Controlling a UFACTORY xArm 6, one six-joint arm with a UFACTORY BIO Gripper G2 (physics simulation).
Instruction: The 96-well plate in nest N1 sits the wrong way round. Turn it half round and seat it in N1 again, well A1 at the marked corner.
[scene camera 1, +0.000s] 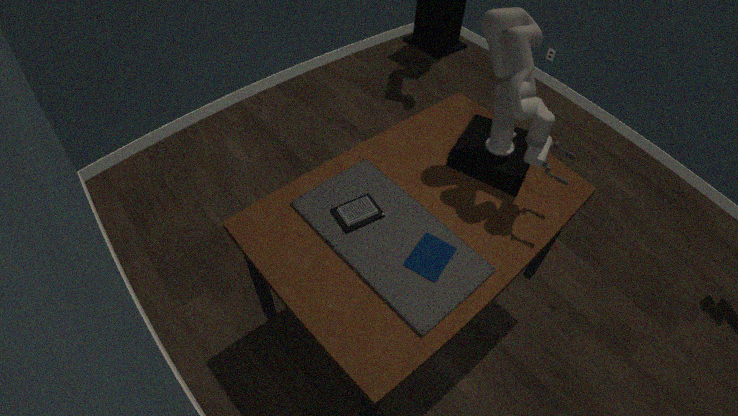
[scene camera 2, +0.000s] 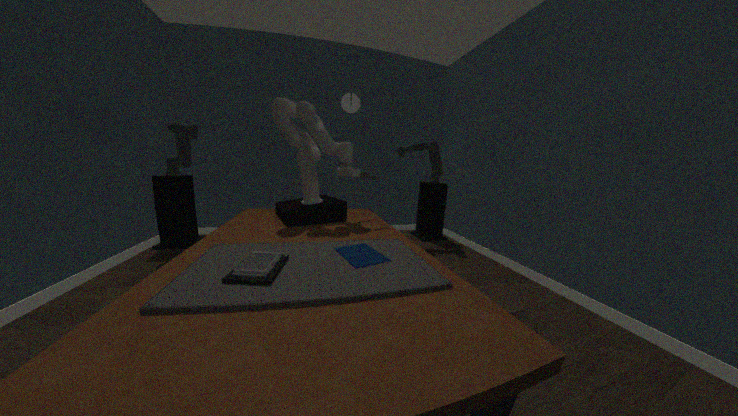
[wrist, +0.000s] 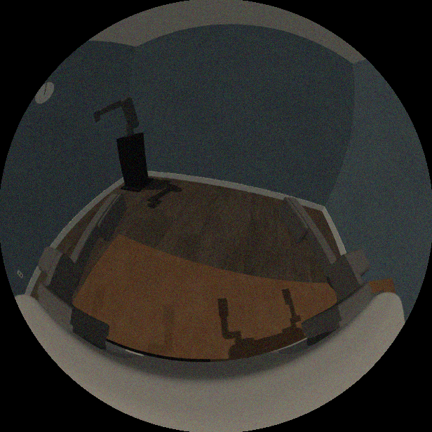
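Note:
The pale 96-well plate (scene camera 1: 359, 209) (scene camera 2: 259, 262) sits in the dark nest (scene camera 1: 363, 224) (scene camera 2: 247, 281) on the grey perforated board (scene camera 1: 382, 258) (scene camera 2: 330, 290). It looks level. Well A1 and the marked corner are too small and dark to make out. My gripper (scene camera 1: 569, 168) (scene camera 2: 374, 177) (wrist: 203, 200) is wide open, with nothing between its fingers. It is in the air beside the arm's base, far from the plate. The plate and nest do not show in the wrist view.
A flat blue square (scene camera 1: 429, 256) (scene camera 2: 362, 255) lies on the board beside the nest. The arm stands on a black base block (scene camera 1: 485, 165) (scene camera 2: 310, 213) on the wooden table (scene camera 1: 310, 284) (scene camera 2: 289, 351) (wrist: 150, 285). Dark pedestals (scene camera 2: 175, 211) (scene camera 2: 432, 209) (wrist: 133, 160) with other arms stand beyond the table.

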